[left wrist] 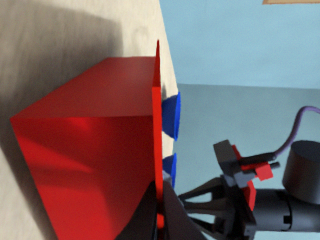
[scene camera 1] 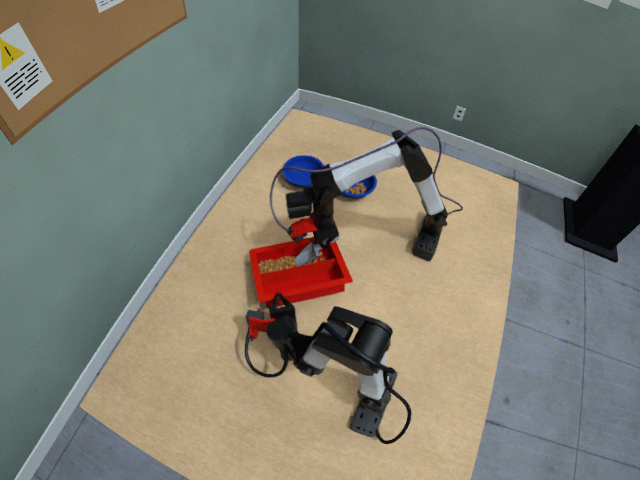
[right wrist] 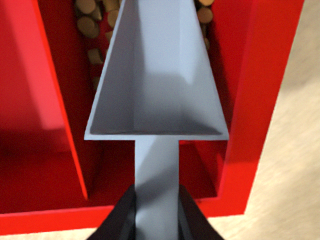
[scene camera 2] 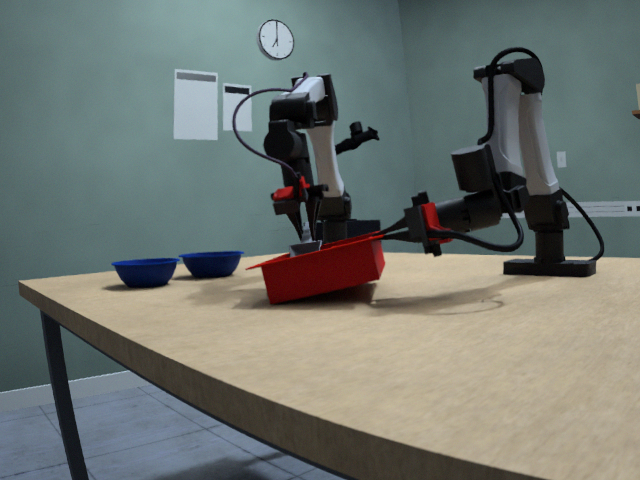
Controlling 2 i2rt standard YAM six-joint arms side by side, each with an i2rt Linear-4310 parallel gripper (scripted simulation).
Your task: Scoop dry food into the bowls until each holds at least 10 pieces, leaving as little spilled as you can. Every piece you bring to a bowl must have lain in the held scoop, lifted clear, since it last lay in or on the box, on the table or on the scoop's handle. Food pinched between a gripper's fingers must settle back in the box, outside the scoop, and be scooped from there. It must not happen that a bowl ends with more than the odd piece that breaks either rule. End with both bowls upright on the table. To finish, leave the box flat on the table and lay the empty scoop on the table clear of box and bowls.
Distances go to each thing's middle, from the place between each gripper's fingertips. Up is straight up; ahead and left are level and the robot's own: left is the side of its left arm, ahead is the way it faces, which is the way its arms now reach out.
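Labels:
My right gripper [scene camera 1: 324, 245]: 30 mm above the red box [scene camera 2: 332, 268], 40 mm short of it, 100 mm to the right of it. Grey scoop [right wrist: 157, 87], from my right hand: 30 mm below, 20 mm ahead, 20 mm to the left.
My left gripper: 40 mm above the red box, 120 mm to the left of it, 10 mm past it. Grey scoop, from my left hand: 30 mm below, 190 mm to the right, 20 mm behind.

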